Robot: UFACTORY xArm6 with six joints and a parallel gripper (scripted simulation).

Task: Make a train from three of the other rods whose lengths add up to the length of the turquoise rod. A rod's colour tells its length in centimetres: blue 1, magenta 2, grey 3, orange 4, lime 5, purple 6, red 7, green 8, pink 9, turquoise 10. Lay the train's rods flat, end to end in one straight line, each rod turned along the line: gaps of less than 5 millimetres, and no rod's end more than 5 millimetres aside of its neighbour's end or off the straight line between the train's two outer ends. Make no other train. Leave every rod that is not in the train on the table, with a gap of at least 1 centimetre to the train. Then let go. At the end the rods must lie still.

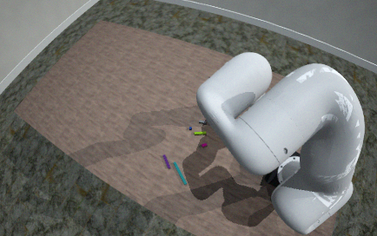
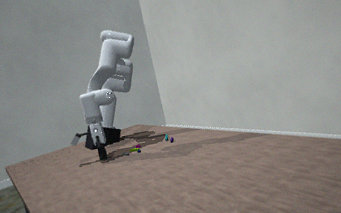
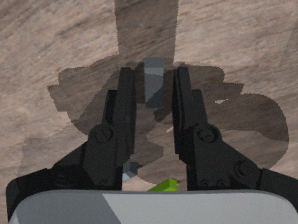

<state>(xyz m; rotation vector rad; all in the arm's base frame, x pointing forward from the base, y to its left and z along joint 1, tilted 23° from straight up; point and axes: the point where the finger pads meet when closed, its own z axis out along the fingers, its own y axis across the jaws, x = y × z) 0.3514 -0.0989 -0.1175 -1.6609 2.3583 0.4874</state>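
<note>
Right now the grey rod is 2 cm below my hand. Also, from my hand: blue rod: 9 cm ahead, 14 cm to the left, 2 cm below; magenta rod: 18 cm to the left, 2 cm below; lime rod: 5 cm ahead, 14 cm to the left, 2 cm below.
</note>
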